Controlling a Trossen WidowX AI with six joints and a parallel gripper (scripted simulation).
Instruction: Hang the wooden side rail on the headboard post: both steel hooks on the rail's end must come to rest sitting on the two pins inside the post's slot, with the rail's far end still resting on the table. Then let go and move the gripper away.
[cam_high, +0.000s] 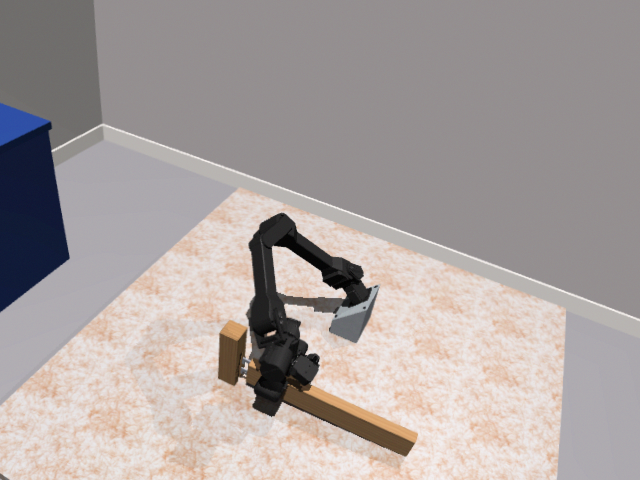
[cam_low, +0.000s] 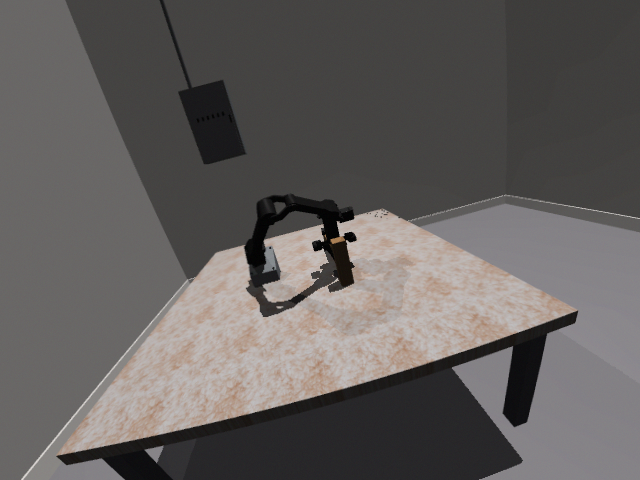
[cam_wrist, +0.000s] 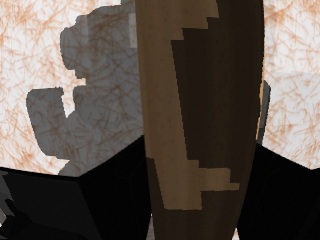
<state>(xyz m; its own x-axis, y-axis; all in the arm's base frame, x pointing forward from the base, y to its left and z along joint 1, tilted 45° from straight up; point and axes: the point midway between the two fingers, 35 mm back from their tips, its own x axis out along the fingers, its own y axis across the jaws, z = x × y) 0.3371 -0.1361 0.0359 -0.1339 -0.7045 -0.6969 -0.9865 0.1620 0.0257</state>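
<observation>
Now: gripper tip 1 cm past the headboard post, 13 cm to the left of it and 5 cm below it.
</observation>
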